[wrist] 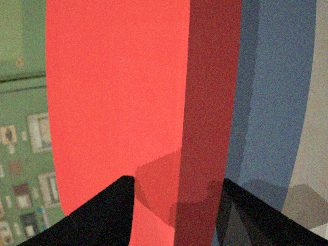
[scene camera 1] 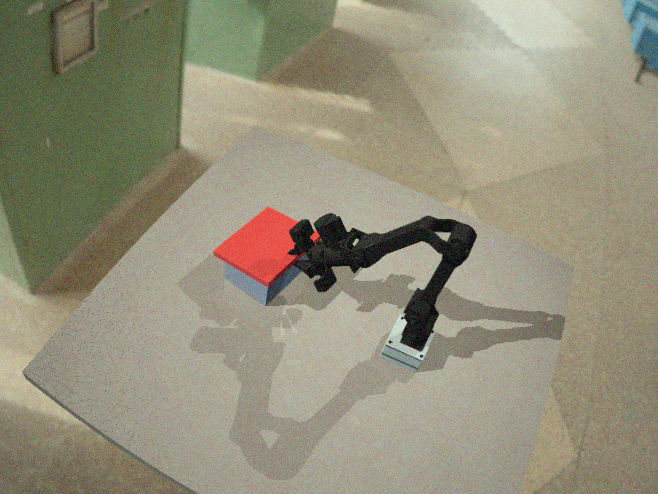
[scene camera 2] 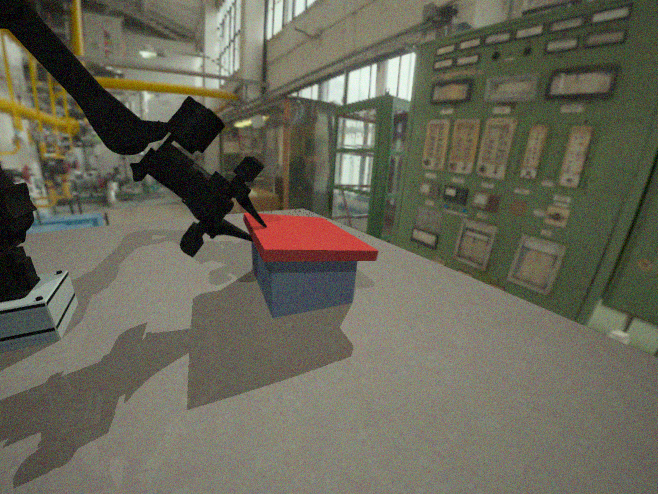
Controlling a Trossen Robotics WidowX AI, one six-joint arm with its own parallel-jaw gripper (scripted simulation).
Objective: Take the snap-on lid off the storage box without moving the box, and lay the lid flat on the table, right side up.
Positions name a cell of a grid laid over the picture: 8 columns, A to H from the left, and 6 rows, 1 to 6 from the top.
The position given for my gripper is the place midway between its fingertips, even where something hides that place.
Observation:
I see my gripper (scene camera 2: D3) and a red lid (scene camera 2: D3).
The red lid shows as well in the wrist view (wrist: D3) and in scene camera 1 (scene camera 1: D4). My gripper is seen too in the wrist view (wrist: E5) and in scene camera 1 (scene camera 1: D4).

